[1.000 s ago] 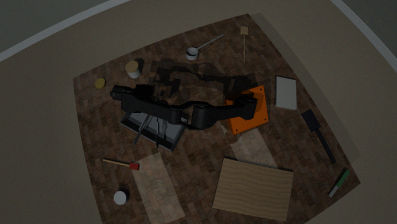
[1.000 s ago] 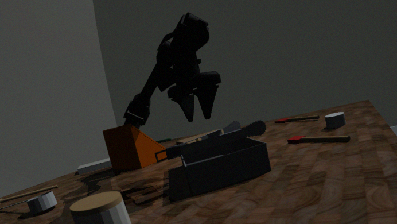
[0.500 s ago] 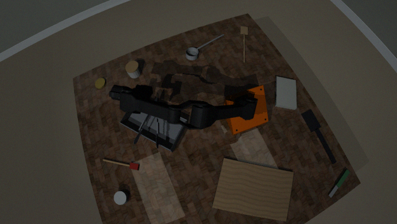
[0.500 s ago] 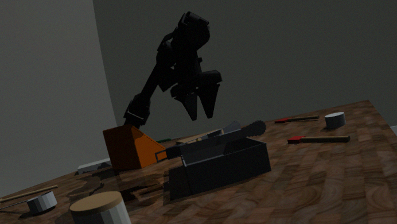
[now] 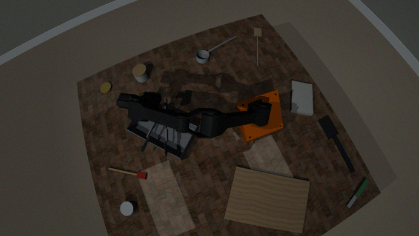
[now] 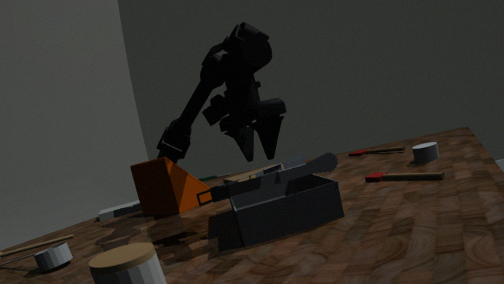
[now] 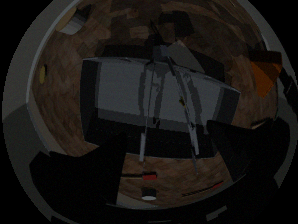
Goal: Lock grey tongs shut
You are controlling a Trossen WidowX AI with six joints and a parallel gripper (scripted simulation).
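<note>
Now: the grey roasting tin 8 cm below my gripper tip and 1 cm to the left of it. Also, from my gripper tip: lidded can: 35 cm to the right, 8 cm below, 2 cm ahead; white cylinder: 30 cm to the left, 28 cm ahead, 9 cm below; wooden board: 50 cm to the left, 33 cm behind, 10 cm below.
</note>
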